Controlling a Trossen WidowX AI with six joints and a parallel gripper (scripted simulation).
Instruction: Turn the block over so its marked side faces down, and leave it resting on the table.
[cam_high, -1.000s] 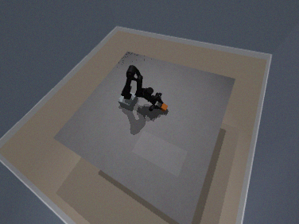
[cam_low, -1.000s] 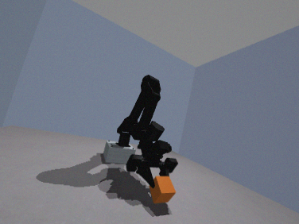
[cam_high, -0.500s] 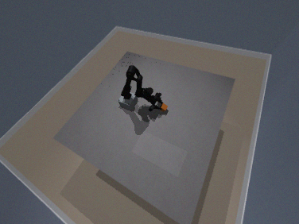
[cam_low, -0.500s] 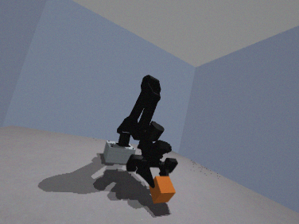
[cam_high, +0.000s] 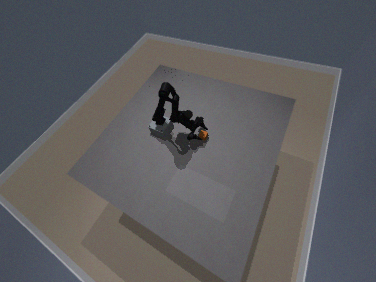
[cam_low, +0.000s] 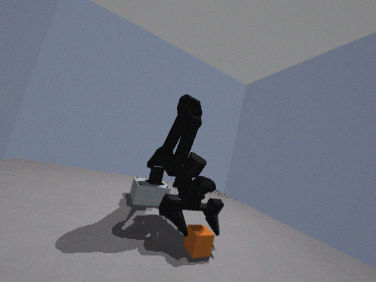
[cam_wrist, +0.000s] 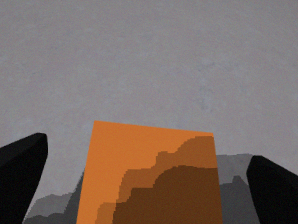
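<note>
Now: the orange block 3 cm behind my gripper tip, 2 cm below it and 1 cm to the left of it.
</note>
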